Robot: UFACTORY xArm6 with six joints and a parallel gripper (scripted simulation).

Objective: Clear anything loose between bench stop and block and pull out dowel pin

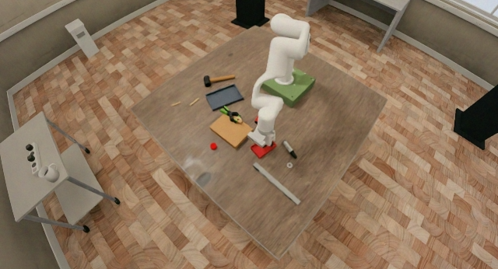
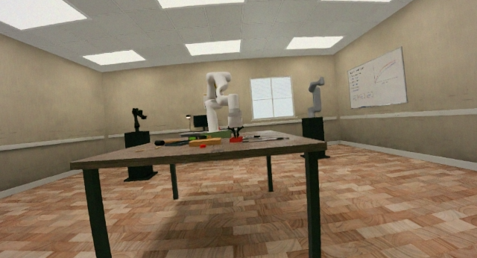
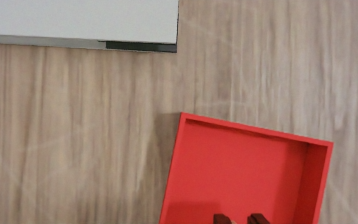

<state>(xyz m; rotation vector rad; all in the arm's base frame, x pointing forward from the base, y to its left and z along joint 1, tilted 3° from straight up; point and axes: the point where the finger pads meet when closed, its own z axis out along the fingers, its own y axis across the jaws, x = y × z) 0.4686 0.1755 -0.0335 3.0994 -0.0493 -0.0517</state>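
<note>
Right now my hand is 4 cm above the red tray. Round my hand: tan bench board 2 cm ahead, 21 cm to the right, 2 cm below; dowel pin 2 cm below; small wooden block 3 cm behind, 20 cm to the right, 1 cm below.
</note>
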